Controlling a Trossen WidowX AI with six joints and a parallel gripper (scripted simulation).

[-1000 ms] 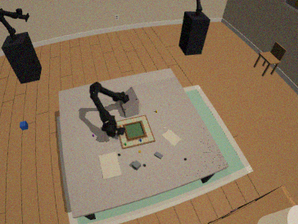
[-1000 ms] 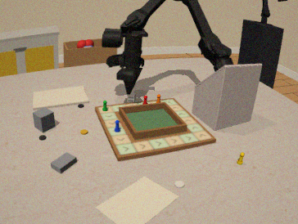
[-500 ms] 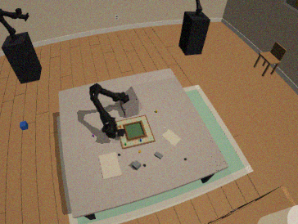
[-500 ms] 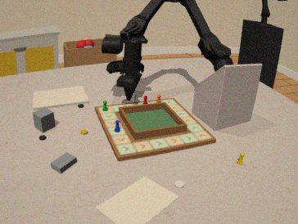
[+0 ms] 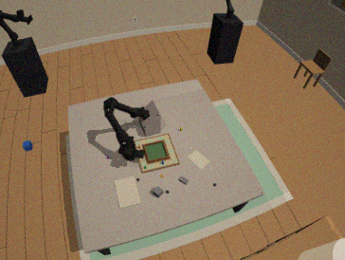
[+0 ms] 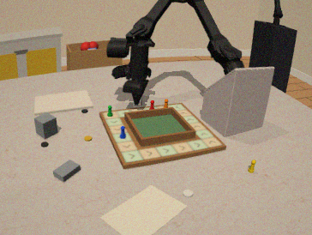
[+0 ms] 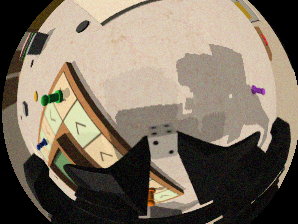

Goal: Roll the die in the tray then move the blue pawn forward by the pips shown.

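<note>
Right now my gripper tip is 10 cm short of the blue pawn, 21 cm to the right of it and 2 cm below it. From my gripper tip the other things lie so: red pawn 3 cm behind, 7 cm to the left, 2 cm above; orange pawn 8 cm behind, 7 cm to the left, 2 cm above; white die right at my gripper tip.
</note>
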